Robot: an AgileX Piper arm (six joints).
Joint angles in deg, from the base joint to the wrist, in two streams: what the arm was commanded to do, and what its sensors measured. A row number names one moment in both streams.
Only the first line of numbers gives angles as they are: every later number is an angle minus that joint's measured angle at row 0.
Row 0, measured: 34.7, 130.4, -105.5, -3.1, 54.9, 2.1
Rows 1 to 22, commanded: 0.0, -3.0, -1.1, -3.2, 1.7, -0.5; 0.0, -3.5, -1.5, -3.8, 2.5, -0.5; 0.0, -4.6, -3.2, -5.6, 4.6, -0.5; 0.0, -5.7, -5.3, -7.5, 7.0, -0.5; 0.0, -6.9, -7.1, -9.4, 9.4, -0.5; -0.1, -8.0, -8.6, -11.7, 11.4, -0.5; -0.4, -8.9, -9.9, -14.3, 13.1, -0.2; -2.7, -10.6, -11.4, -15.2, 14.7, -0.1; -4.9, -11.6, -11.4, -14.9, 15.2, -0.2; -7.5, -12.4, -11.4, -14.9, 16.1, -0.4; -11.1, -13.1, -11.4, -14.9, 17.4, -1.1; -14.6, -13.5, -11.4, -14.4, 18.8, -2.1; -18.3, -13.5, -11.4, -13.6, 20.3, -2.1; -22.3, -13.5, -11.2, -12.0, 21.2, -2.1; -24.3, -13.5, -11.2, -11.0, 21.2, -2.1; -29.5, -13.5, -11.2, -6.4, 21.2, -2.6; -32.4, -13.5, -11.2, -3.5, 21.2, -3.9; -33.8, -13.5, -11.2, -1.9, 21.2, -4.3; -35.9, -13.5, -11.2, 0.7, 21.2, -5.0; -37.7, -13.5, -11.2, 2.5, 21.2, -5.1; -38.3, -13.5, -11.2, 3.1, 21.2, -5.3; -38.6, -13.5, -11.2, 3.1, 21.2, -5.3
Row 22, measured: -38.0, -13.0, -11.2, 1.8, 14.5, -4.5
